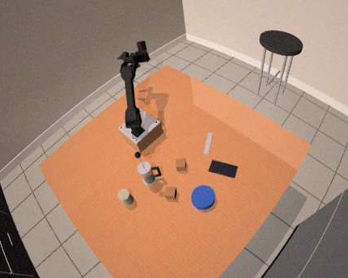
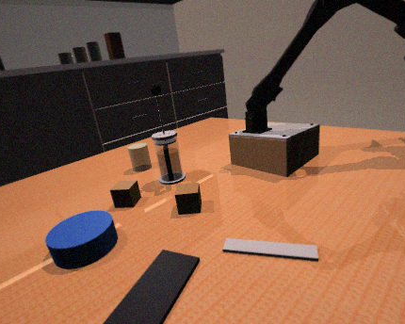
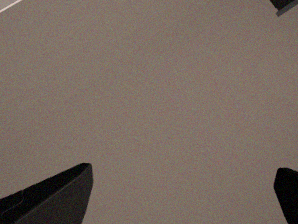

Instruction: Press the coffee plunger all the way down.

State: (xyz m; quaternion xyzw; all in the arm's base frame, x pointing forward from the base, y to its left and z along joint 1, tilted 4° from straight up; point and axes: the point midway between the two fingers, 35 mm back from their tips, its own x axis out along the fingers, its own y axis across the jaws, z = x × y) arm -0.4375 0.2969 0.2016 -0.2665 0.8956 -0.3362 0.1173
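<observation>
My gripper tip is now 72 cm short of the coffee press, 40 cm to the left of it and 15 cm above it. The rest, counted from my gripper tip: white bar: 80 cm ahead, 28 cm below, 2 cm to the right.
</observation>
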